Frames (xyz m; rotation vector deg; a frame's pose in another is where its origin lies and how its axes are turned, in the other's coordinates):
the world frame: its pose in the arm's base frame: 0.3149 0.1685 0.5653 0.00 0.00 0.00
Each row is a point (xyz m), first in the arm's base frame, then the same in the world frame.
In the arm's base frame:
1: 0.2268 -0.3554 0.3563
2: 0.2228 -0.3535 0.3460
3: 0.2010 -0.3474 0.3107
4: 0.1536 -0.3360 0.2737
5: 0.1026 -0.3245 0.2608
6: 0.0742 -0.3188 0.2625
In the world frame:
1: -0.0881 -0.5239 -0.2090
2: -0.0921 -0.5220 -0.2193
3: -0.1139 -0.5159 -0.2546
4: -0.1613 -0.5045 -0.2916
5: -0.2123 -0.4930 -0.3045
6: -0.2407 -0.4873 -0.3028

